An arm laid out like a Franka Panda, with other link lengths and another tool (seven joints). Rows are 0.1 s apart.
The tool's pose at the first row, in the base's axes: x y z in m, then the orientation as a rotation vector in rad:
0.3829, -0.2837, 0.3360, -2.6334, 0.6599, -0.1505
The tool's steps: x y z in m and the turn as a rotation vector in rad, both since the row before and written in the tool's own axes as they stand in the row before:
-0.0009, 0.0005, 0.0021, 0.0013, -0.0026, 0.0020
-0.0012, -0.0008, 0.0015, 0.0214, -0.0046, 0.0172
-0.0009, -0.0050, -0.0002, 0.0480, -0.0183, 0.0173
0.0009, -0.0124, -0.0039, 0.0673, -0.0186, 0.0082
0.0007, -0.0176, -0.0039, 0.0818, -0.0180, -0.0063
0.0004, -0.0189, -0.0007, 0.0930, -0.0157, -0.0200
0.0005, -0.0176, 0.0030, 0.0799, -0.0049, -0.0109
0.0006, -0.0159, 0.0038, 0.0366, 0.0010, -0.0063
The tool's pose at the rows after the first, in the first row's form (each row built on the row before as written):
0.3823, -0.2829, 0.3339, -2.6312, 0.6613, -0.1468
0.3819, -0.2811, 0.3329, -2.6039, 0.6769, -0.1419
0.3833, -0.2768, 0.3353, -2.5498, 0.6811, -0.1273
0.3888, -0.2696, 0.3447, -2.4807, 0.6689, -0.1215
0.3962, -0.2593, 0.3575, -2.4029, 0.6361, -0.1263
0.4042, -0.2471, 0.3695, -2.3189, 0.5864, -0.1423
0.4120, -0.2343, 0.3793, -2.2448, 0.5558, -0.1623
0.4190, -0.2227, 0.3885, -2.2113, 0.5422, -0.1755

